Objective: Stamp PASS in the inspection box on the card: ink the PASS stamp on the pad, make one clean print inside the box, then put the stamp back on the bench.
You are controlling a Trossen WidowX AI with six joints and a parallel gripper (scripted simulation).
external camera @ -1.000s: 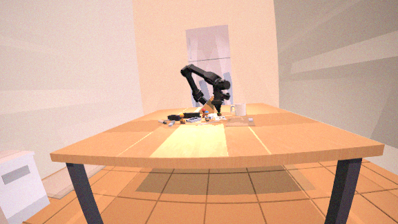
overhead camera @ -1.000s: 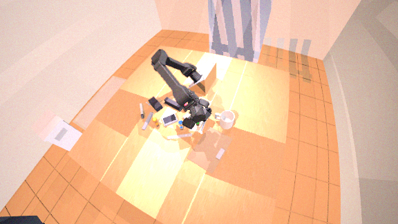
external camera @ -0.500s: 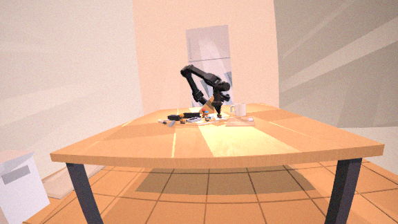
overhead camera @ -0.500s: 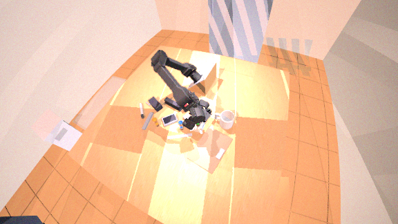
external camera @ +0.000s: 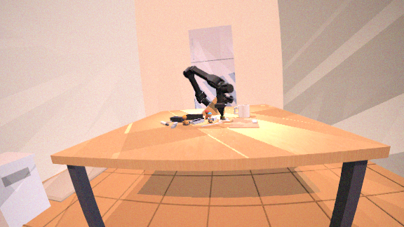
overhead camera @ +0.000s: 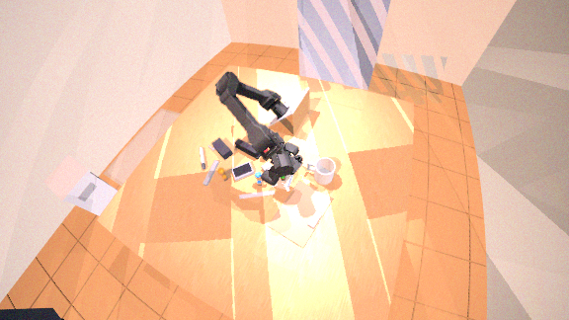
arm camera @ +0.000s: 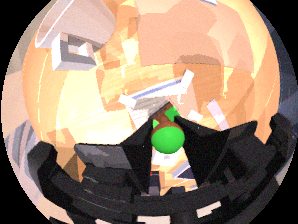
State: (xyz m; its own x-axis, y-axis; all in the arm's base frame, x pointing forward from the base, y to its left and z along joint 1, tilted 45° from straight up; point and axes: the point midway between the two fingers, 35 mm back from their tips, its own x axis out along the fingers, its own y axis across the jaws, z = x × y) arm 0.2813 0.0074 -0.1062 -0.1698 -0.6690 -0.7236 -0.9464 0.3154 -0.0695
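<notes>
Right now the green-knobbed stamp is right at my gripper tip. Round my gripper tip: red stamp: 80 mm behind, 110 mm to the right, 10 mm below; then blue-knobbed stamp: 50 mm ahead, 90 mm to the right, 10 mm below; then white card: 30 mm below.
</notes>
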